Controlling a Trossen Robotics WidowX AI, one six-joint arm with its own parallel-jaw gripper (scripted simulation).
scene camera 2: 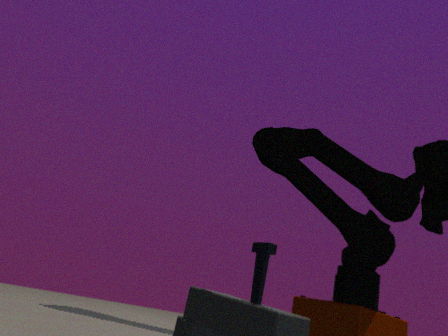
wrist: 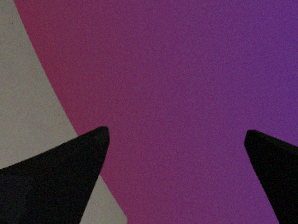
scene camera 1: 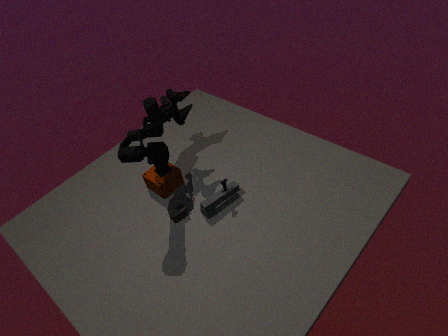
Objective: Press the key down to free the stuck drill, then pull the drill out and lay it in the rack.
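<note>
My gripper point(scene camera 1: 190, 98) is open and holding nothing. There is a dark T-shaped drill point(scene camera 2: 263, 250) that I can see too. I find my gripper point(wrist: 177, 135) again, while the drill is out of frame in the wrist view.
</note>
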